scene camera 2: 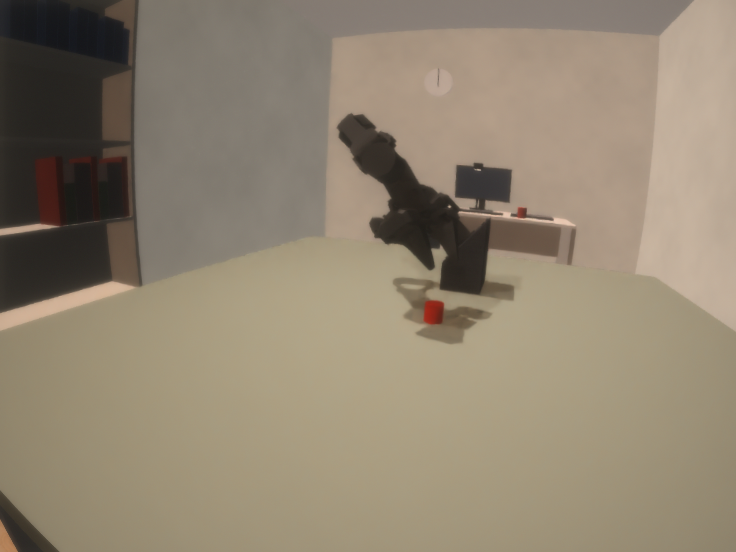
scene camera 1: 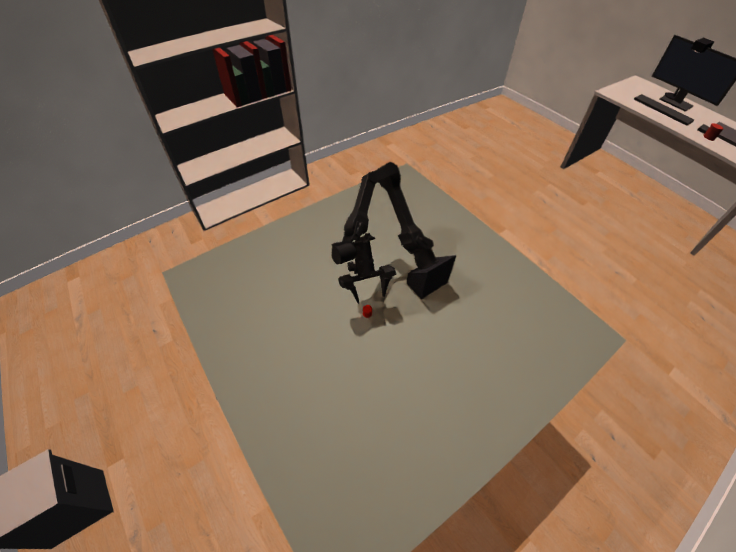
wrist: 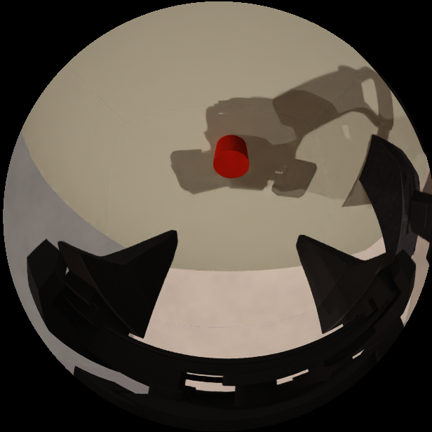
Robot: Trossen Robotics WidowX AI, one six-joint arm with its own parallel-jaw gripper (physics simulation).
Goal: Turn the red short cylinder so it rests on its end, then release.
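The red short cylinder (scene camera 1: 367, 311) (scene camera 2: 433, 312) (wrist: 231, 164) stands upright on the green-grey mat (scene camera 1: 380, 415) (scene camera 2: 356, 427), resting on one flat end. In the wrist view its round top face shows, and it lies beyond the fingertips, within the arm's shadow. My gripper (scene camera 1: 371, 300) (wrist: 240, 239) is open, with its fingers wide apart and no thing between them. It hangs above the cylinder, clear of it. In scene camera 2 the fingers overlap, and a gap shows between them and the cylinder below.
The arm's base (scene camera 1: 431, 278) (scene camera 2: 463, 267) stands on the mat close to the cylinder. A bookshelf (scene camera 1: 296, 118) stands behind the mat's far left edge. A desk (scene camera 1: 633, 89) with a monitor (scene camera 1: 692, 68) (scene camera 2: 482, 183) and a red mug (scene camera 1: 712, 131) (scene camera 2: 521, 212) stands off the mat.
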